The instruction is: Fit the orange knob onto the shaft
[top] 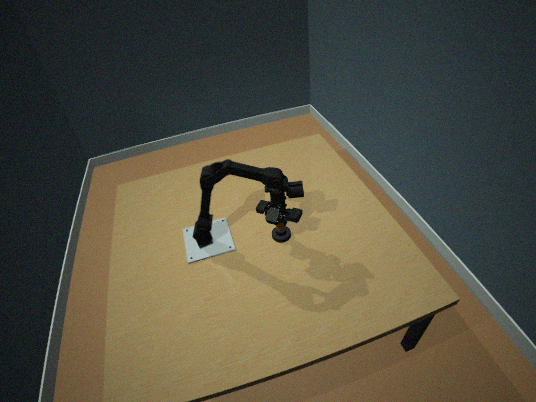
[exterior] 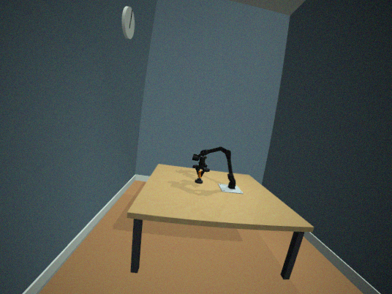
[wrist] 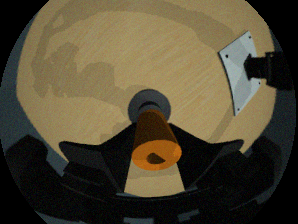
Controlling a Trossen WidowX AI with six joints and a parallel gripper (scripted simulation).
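My gripper tip is 20 mm below the orange knob. From my gripper tip the other things lie so: dark round pedestal 40 mm below.
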